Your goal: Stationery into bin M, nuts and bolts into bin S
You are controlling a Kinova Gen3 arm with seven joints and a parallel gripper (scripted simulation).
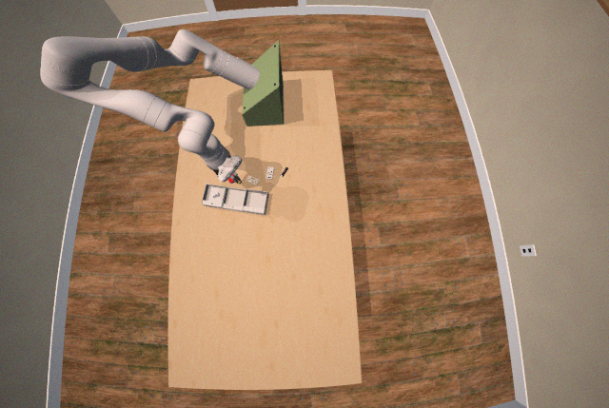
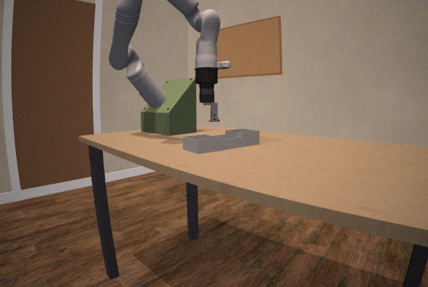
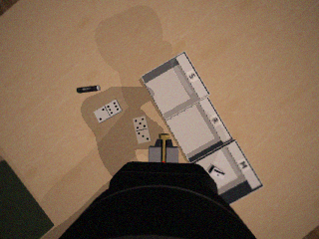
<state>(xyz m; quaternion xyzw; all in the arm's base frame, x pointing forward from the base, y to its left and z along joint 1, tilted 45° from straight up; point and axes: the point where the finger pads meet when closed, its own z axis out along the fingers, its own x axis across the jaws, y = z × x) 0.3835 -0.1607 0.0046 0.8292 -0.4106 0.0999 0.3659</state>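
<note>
Now: the red piece 8 cm below my hand, 4 cm to the right of it and 3 cm behind it. From my hand the other things lie so: yellow piece (1 cm below, 1 cm ahead); then grey piece (11 cm to the right, 8 cm below, 2 cm ahead); then white block (12 cm to the left, 9 cm below, 3 cm behind).
</note>
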